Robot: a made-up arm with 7 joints.
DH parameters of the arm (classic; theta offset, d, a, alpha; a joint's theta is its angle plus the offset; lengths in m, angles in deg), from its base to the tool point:
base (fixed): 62.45 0 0.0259 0
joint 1: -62.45 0.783 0.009 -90
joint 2: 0 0.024 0.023 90
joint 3: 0 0.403 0.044 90
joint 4: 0 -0.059 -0.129 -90
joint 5: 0 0.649 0.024 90
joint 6: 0 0.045 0.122 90
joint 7: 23.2 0 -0.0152 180
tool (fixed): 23.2 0.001 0 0
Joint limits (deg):
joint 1: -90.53..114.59
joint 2: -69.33..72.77
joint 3: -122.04..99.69
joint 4: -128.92..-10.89
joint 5: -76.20..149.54
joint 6: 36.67..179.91
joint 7: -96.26..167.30
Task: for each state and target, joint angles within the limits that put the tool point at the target. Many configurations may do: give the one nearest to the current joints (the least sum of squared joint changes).
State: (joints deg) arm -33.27 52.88 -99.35 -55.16 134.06 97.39 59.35
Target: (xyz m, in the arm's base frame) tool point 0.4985 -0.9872 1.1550
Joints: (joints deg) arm -46.78 65.51 -93.49 -33.08 137.39 87.61 64.23
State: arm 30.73 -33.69 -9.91 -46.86 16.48 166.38 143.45
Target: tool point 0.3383 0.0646 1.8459
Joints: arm 27.09 -10.51 -15.07 -53.96 16.38 156.54 143.73
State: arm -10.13 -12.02 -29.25 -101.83 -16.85 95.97 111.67
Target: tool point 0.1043 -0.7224 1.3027
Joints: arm -28.66 -17.63 -50.94 -102.04 -16.90 94.99 112.00
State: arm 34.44 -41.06 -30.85 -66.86 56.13 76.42 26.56
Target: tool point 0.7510 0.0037 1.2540
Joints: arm 31.91 -13.53 -38.33 -101.94 54.43 74.42 26.19
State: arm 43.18 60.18 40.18 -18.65 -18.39 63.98 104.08
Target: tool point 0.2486 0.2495 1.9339
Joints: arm 27.88 10.70 39.02 -10.89 -23.54 80.85 107.95
